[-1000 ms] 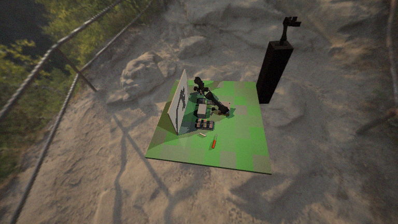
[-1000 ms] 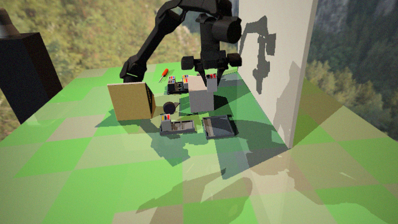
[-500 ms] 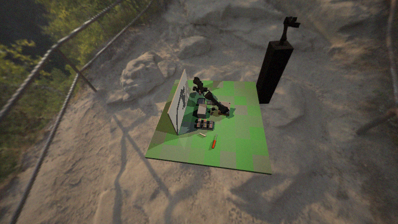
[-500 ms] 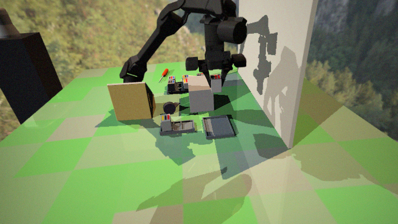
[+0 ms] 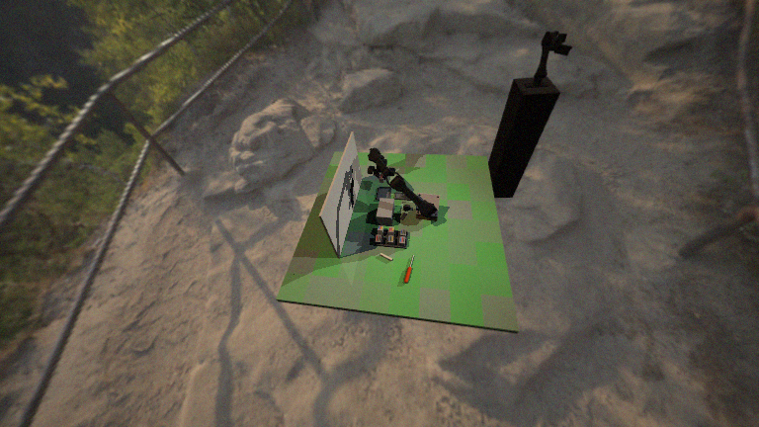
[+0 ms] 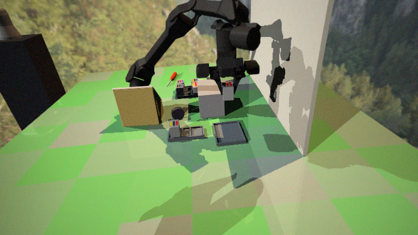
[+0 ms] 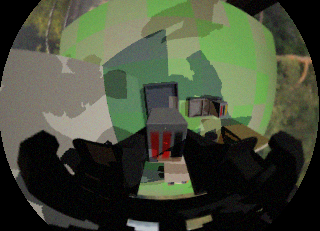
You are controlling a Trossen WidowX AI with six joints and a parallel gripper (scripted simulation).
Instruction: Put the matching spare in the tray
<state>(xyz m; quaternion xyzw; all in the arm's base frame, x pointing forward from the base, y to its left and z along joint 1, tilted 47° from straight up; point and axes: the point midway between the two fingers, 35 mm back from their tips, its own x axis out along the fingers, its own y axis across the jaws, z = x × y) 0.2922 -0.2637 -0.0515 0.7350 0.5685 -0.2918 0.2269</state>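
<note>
The dark grey tray is 15 cm below my gripper tip. Round my gripper tip: dark round object 17 cm behind, 16 cm to the left, 13 cm below; grey-white box 2 cm behind, 22 cm to the left, 10 cm below; rack 15 cm behind, 4 cm to the left, 15 cm below.
</note>
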